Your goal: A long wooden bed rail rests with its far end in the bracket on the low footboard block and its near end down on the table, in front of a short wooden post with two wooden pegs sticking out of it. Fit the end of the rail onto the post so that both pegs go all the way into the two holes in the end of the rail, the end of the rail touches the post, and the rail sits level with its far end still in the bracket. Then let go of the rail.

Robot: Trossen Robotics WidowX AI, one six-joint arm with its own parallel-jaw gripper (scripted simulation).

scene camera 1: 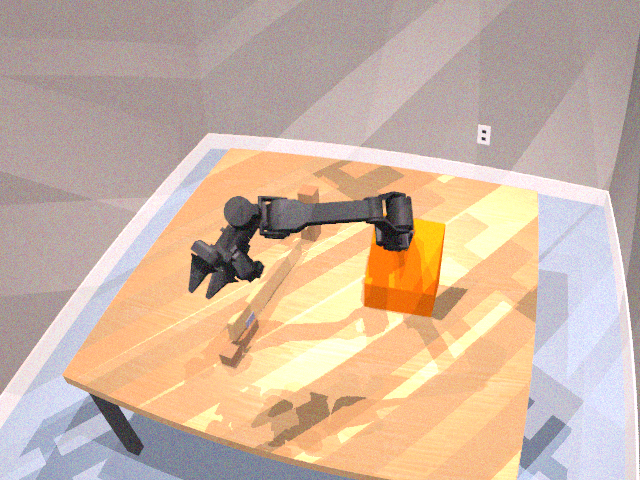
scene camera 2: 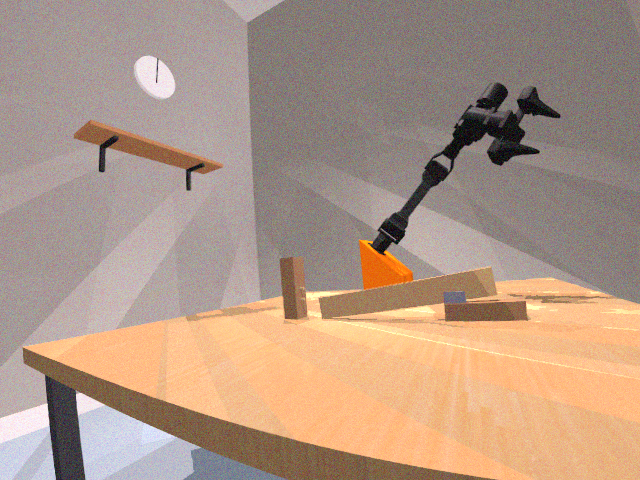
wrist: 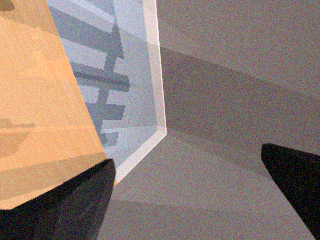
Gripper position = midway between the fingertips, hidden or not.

Observation:
The gripper (scene camera 1: 198, 295) is open, holding nothing. Further things: a wooden bed rail (scene camera 2: 479, 283).
The gripper is seen too in scene camera 2 (scene camera 2: 549, 134) and in the wrist view (wrist: 187, 158). The wrist view does not show the wooden bed rail: it is out of frame.

